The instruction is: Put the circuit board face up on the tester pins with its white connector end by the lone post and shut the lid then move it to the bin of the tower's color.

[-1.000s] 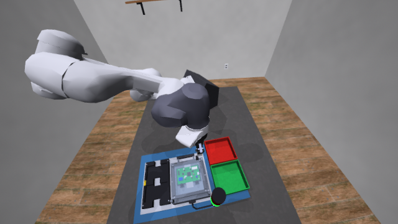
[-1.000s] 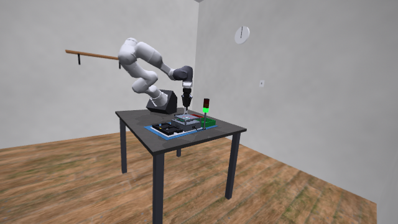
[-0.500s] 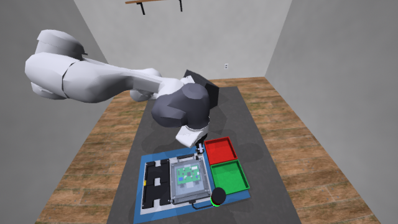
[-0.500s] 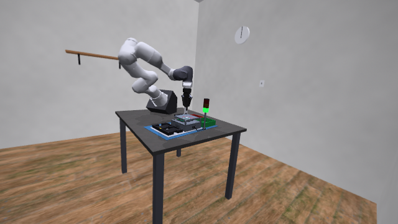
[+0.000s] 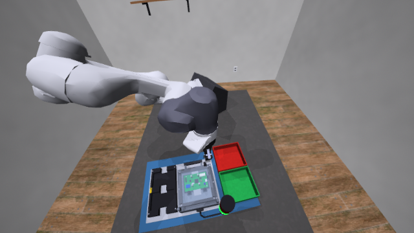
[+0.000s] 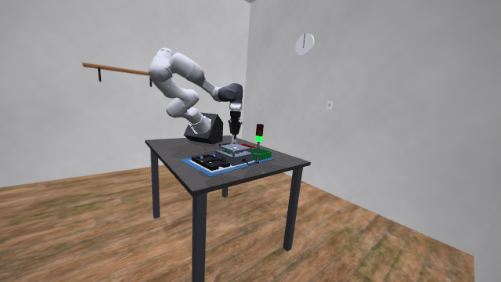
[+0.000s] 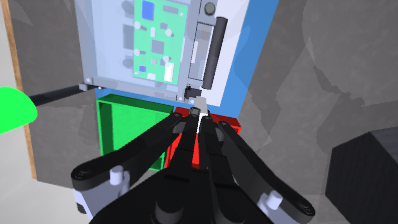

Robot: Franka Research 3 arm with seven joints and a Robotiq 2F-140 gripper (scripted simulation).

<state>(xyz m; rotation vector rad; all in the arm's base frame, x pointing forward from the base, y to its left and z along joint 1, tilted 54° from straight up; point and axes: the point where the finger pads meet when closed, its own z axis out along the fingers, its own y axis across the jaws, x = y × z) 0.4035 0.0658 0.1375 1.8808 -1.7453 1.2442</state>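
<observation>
The latch hook lies 30 mm below my hand, 20 mm to the right of it and 10 mm ahead of it. From my hand the other things lie so: green circuit board 80 mm to the right, 70 mm ahead, 50 mm below; clear lid 80 mm to the right, 70 mm ahead, 30 mm below; dark plate 80 mm to the right, 80 mm ahead, 50 mm below.
</observation>
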